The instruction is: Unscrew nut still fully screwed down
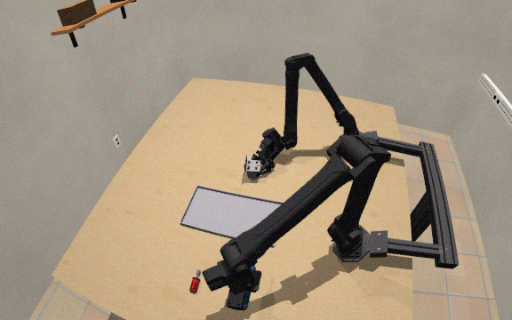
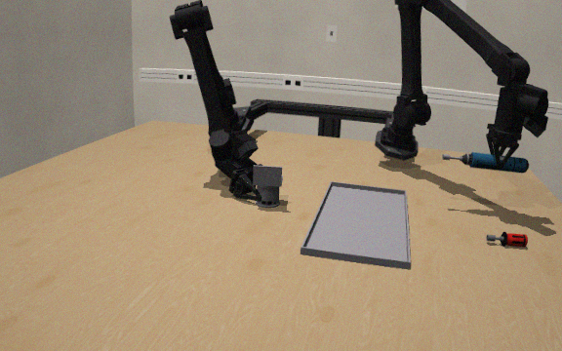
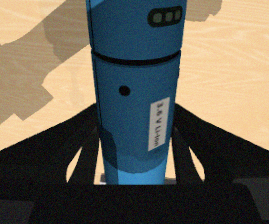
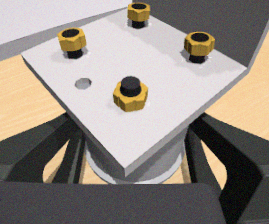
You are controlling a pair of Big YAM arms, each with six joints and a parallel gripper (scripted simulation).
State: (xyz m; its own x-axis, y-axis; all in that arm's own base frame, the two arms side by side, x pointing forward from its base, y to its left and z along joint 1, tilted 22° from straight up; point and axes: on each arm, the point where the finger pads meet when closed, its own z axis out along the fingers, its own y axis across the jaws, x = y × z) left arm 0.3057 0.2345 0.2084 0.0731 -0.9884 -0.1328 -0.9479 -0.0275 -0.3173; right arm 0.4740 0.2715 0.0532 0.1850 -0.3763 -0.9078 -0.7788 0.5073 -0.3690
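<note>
The grey bracket lies 50 mm above my right hand. Round my right hand: shallow grey tray 40 mm ahead, 250 mm to the left, 20 mm below; small red-handled screwdriver 90 mm ahead, 590 mm to the left, 10 mm below.
</note>
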